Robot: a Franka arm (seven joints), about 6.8 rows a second.
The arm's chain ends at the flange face. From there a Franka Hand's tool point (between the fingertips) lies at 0.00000 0.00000 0.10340 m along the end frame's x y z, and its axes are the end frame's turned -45 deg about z.
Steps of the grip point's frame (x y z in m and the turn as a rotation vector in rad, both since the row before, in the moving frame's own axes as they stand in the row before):
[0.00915, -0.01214, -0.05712, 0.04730, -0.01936, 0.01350]
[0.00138, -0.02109, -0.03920, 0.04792, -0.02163, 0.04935]
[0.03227, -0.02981, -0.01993, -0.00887, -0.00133, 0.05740]
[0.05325, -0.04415, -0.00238, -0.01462, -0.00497, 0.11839]
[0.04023, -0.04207, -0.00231, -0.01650, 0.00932, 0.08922]
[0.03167, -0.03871, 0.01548, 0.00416, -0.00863, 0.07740]
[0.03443, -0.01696, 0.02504, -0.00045, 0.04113, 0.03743]
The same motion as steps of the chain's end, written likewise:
[0.00274, -0.01298, -0.05698, 0.01976, -0.04714, 0.01350]
[-0.00890, -0.01384, -0.03906, 0.01859, -0.04918, 0.04935]
[0.00121, -0.04466, -0.01993, -0.00721, 0.00533, 0.05740]
[0.00582, -0.07034, -0.00237, -0.01385, 0.00682, 0.11839]
[-0.00316, -0.05880, -0.00229, -0.00508, 0.01826, 0.08922]
[-0.00403, -0.05006, 0.01548, -0.00316, -0.00904, 0.07740]
[0.00926, -0.03342, 0.02513, 0.02877, 0.02940, 0.03743]

